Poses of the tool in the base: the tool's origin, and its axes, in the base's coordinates. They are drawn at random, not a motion.
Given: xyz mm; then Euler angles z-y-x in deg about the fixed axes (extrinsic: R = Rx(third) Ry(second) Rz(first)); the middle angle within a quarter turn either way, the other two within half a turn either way.
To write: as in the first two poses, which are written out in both.
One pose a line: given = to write
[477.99 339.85 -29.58 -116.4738 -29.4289 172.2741] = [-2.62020 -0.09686 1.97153 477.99 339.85 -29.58]
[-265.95 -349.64 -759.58 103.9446 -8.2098 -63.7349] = [0.33968 1.08769 2.11000 -265.95 -349.64 -759.58]
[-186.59 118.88 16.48 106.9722 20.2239 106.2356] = [-2.18414 -1.09754 -2.21551 -186.59 118.88 16.48]
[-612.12 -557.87 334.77 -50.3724 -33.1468 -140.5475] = [-2.29529 -0.22196 0.99150 -612.12 -557.87 334.77]
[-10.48 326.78 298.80 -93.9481 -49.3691 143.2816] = [-2.24885 0.58786 1.62470 -10.48 326.78 298.80]
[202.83 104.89 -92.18 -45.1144 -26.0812 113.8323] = [2.18043 0.88429 0.00392 202.83 104.89 -92.18]
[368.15 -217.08 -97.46 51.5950 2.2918 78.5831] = [1.25970 -0.86828 0.28146 368.15 -217.08 -97.46]
